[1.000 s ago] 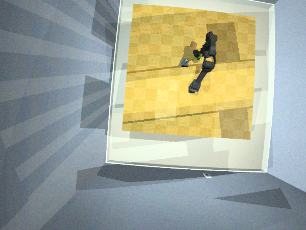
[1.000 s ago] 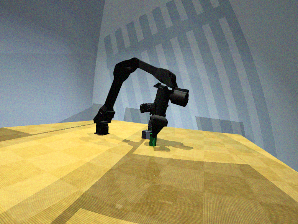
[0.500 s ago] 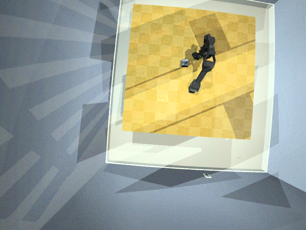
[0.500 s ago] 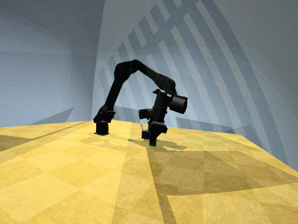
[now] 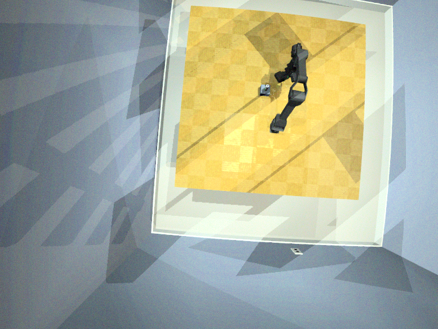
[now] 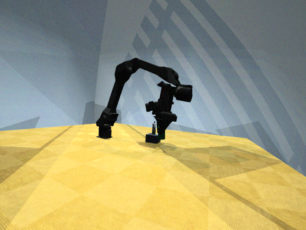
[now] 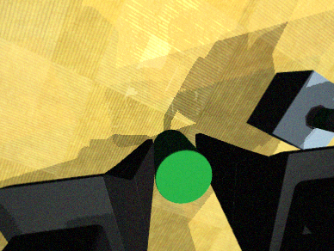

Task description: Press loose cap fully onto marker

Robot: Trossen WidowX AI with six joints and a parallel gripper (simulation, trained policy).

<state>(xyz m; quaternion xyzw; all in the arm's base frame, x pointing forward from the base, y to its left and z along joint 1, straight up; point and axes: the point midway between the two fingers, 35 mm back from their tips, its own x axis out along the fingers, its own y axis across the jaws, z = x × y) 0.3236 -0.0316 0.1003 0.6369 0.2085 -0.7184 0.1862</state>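
My gripper tip is now 120 mm to the right of the grey holder block, 70 mm past it and 50 mm above it. Also, from my gripper tip: green cap: 10 mm ahead, 10 mm above.
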